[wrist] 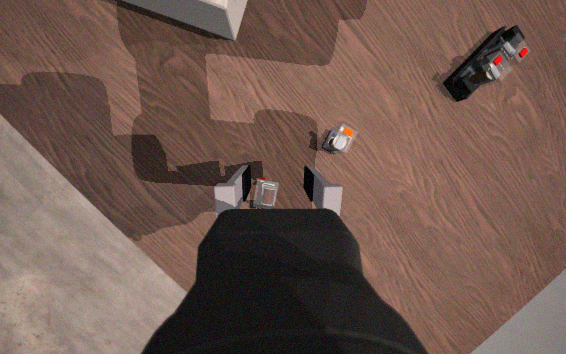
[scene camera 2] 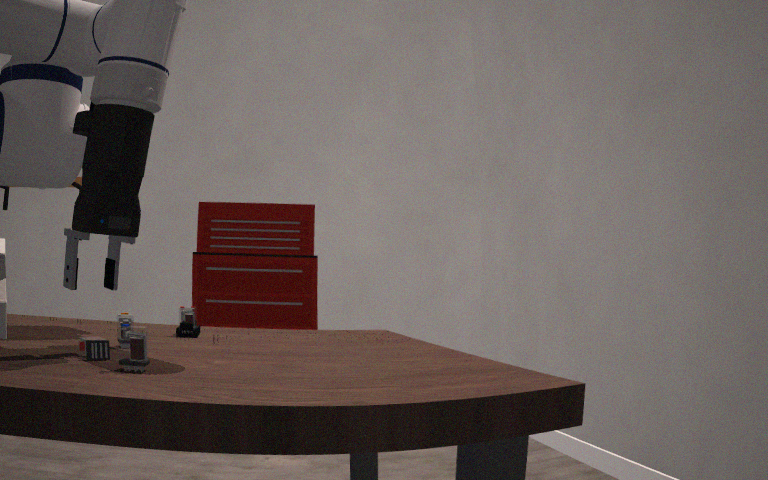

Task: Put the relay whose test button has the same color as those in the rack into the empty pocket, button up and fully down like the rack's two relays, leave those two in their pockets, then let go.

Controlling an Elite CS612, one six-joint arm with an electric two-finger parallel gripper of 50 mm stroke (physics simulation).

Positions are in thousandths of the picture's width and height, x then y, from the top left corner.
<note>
In view: my gripper (scene camera 2: 118, 601) and a black rack (wrist: 815, 250).
My gripper shows as well in the wrist view (wrist: 490, 499).
</note>
